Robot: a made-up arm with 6 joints. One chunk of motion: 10 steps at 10 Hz.
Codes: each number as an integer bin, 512 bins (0 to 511) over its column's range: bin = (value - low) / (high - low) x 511, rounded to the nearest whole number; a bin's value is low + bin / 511 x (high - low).
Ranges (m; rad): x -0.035..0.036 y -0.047..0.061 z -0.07..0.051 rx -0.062..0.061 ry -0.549..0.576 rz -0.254..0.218
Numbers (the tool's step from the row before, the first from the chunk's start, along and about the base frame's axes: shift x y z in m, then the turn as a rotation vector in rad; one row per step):
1: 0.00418 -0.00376 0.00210 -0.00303 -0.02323 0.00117
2: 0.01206 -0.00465 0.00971 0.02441 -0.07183 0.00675
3: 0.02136 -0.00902 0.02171 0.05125 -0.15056 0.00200
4: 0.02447 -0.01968 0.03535 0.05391 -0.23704 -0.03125
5: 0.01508 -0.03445 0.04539 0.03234 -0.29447 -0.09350
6: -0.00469 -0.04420 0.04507 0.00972 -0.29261 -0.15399
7: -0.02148 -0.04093 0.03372 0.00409 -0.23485 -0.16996
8: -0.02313 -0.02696 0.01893 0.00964 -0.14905 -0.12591
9: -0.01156 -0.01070 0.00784 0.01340 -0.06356 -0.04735
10: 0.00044 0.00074 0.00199 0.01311 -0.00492 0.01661
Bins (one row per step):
1: 282 205 304 245 239 276
2: 339 200 337 359 217 282
3: 406 180 387 470 181 277
4: 428 129 445 482 142 241
5: 360 59 487 392 116 174
6: 218 13 486 298 116 108
7: 97 29 438 275 143 91
8: 85 95 376 298 182 139
9: 169 172 329 313 220 224
10: 255 226 304 312 247 293

